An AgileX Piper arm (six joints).
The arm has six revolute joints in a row. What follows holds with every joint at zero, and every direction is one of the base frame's. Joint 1 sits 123 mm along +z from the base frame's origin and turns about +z. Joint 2 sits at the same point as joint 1 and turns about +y. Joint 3 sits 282.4 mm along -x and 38.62 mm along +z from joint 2 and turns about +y. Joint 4 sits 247.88 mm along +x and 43.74 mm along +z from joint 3 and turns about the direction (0.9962, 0, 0.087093). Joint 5 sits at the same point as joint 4 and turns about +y. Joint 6 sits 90.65 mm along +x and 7.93 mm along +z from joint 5 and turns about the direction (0.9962, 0, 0.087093). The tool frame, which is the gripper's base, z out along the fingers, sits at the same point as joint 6; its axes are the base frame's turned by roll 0, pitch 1.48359 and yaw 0 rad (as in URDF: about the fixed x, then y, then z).
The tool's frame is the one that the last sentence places.
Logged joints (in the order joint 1, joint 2, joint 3, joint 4, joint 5, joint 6), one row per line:
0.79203 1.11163 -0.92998 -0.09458 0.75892 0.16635
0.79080 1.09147 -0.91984 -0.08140 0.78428 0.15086
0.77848 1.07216 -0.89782 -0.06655 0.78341 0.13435
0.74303 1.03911 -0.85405 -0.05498 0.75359 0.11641
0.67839 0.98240 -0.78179 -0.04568 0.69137 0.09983
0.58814 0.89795 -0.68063 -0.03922 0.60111 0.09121
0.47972 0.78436 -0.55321 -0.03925 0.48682 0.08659
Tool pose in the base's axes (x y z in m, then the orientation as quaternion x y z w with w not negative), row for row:
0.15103 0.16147 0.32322 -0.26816 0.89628 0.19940 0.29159
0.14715 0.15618 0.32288 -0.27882 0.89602 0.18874 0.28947
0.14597 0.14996 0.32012 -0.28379 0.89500 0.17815 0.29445
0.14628 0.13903 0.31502 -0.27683 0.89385 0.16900 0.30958
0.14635 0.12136 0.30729 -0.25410 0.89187 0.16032 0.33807
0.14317 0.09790 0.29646 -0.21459 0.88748 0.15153 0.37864
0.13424 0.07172 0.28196 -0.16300 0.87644 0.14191 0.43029
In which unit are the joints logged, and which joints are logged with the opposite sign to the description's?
The joints are logged in radians. Opposite sign: joint 4.
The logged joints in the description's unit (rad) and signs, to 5 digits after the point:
0.79203 1.11163 -0.92998 0.09458 0.75892 0.16635
0.79080 1.09147 -0.91984 0.08140 0.78428 0.15086
0.77848 1.07216 -0.89782 0.06655 0.78341 0.13435
0.74303 1.03911 -0.85405 0.05498 0.75359 0.11641
0.67839 0.98240 -0.78179 0.04568 0.69137 0.09983
0.58814 0.89795 -0.68063 0.03922 0.60111 0.09121
0.47972 0.78436 -0.55321 0.03925 0.48682 0.08659

